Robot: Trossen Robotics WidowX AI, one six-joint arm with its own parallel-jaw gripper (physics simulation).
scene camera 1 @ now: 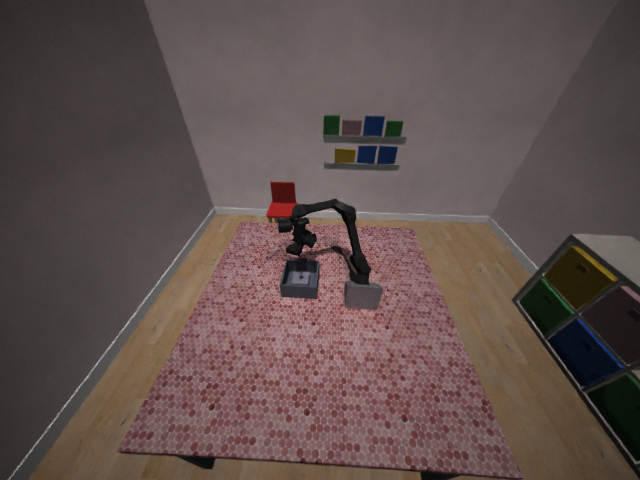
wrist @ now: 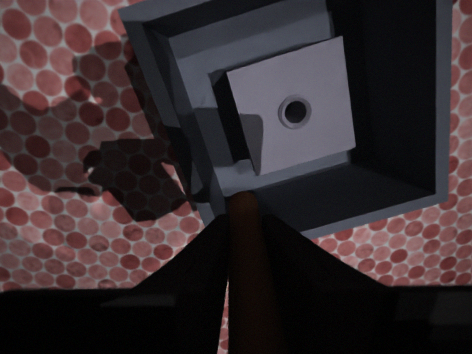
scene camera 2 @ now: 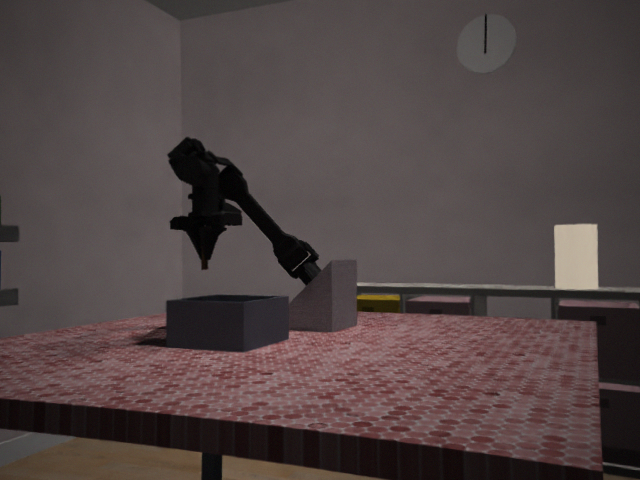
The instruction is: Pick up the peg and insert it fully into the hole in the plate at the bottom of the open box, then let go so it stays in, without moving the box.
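Places are measured from the arm's base along level axes (x ahead, y left, z up), in centimetres.
Pixels of known places: gripper, between the fingertips: point(scene camera 1: 299, 253) point(wrist: 245, 224) point(scene camera 2: 205, 259); arm's base, origin of its link: point(scene camera 1: 362, 283) point(scene camera 2: 319, 284).
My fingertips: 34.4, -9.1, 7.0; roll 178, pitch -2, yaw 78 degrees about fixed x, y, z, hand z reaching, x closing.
Observation:
For each thing: its top centre in the pictures, then the offset to it from my fingertips, as dx, dy, dz. Level surfaces: height alone.
- brown peg, centre of its top: point(scene camera 2: 204, 233) +0.2, -0.1, +5.9
- open grey box, centre of its top: point(wrist: 311, 121) point(scene camera 2: 229, 298) point(scene camera 1: 300, 272) -1.5, +5.6, -8.4
- light plate, centre of its top: point(wrist: 296, 113) point(scene camera 1: 300, 277) -1.5, +5.6, -12.1
- patterned table, height of its surface: dz -18.2
My gripper point(scene camera 2: 205, 257) point(wrist: 245, 224) is shut on the brown peg point(scene camera 2: 205, 265) point(wrist: 244, 205) and holds it upright, its lower end sticking out below the fingertips. In scene camera 2 the peg is in the air, higher than the rim of the open grey box point(scene camera 1: 300, 291) point(scene camera 2: 204, 324) point(wrist: 442, 100). In the wrist view the peg's tip shows over the box near one wall, off to the side of the light plate point(scene camera 1: 293, 280) point(wrist: 320, 75). The plate lies on the box floor, and its round hole point(scene camera 1: 301, 277) point(wrist: 295, 112) is uncovered. The plate is hidden in scene camera 2.
The arm's grey wedge-shaped base block point(scene camera 1: 362, 296) point(scene camera 2: 341, 297) stands on the patterned table point(scene camera 1: 310, 372) point(scene camera 2: 413, 372) to the right of the box. The arm's shadow falls on the table beside the box. A red chair point(scene camera 1: 282, 193) stands beyond the table's far edge.

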